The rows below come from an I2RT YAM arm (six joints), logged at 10 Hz.
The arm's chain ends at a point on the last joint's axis. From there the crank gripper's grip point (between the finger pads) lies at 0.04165 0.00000 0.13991 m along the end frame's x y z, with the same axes.
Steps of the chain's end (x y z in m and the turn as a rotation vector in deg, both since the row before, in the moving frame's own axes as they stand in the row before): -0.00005, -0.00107, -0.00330, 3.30, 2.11, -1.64; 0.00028, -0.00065, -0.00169, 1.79, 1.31, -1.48; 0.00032, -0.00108, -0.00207, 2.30, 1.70, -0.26; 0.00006, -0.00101, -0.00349, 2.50, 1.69, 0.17
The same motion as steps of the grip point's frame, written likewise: 0.00494, -0.01034, -0.00519, 3.30, 2.11, -1.64; 0.00340, -0.00612, -0.00276, 1.79, 1.31, -1.48; 0.00444, -0.00687, -0.00348, 2.30, 1.70, -0.26; 0.00418, -0.00696, -0.00491, 2.50, 1.69, 0.17
